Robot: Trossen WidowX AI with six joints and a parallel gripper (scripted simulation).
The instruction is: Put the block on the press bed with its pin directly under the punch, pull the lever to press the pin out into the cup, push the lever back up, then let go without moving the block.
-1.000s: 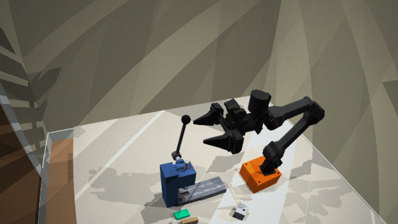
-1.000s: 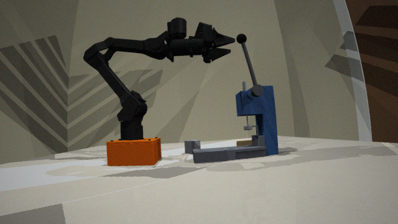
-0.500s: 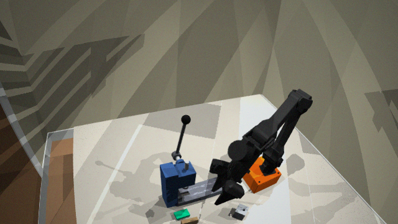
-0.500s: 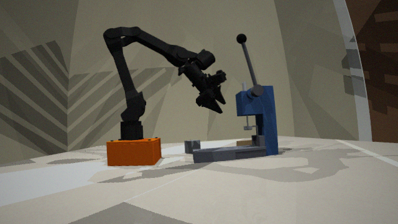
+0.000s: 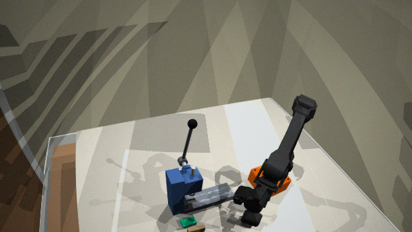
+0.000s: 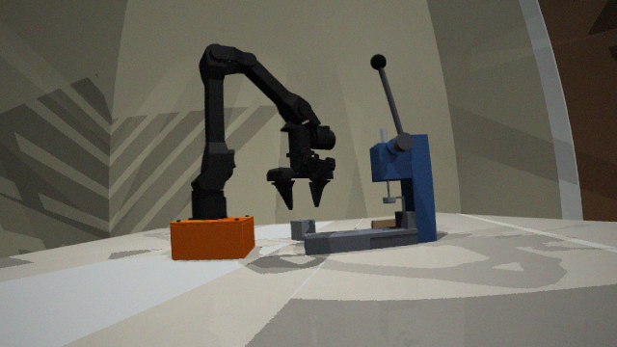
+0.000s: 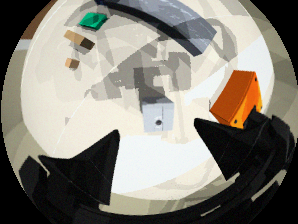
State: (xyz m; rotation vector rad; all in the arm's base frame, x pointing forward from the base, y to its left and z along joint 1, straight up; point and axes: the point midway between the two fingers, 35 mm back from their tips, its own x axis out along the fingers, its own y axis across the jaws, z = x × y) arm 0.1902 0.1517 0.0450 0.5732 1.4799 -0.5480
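Now: the round pin 70 mm below my gripper tip and 10 mm behind it. Also, from my gripper tip: punch 190 mm ahead, 150 mm to the right, 70 mm above; green tile 220 mm ahead, 70 mm below, 60 mm to the right; tan piece 200 mm ahead, 60 mm below, 10 mm to the right.
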